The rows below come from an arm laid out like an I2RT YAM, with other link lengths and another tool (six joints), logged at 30 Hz.
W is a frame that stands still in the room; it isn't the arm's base.
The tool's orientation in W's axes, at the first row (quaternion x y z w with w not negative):
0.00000, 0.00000, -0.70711, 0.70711
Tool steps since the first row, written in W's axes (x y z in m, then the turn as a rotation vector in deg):
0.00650, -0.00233, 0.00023, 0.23, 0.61, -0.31
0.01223, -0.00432, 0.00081, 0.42, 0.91, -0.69
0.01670, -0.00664, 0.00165, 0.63, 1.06, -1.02
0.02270, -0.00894, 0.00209, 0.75, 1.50, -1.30
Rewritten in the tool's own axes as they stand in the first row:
0.00233, 0.00650, 0.00023, -0.61, 0.23, -0.31
0.00432, 0.01223, 0.00081, -0.91, 0.42, -0.69
0.00664, 0.01670, 0.00165, -1.06, 0.63, -1.02
0.00894, 0.02270, 0.00209, -1.50, 0.75, -1.30

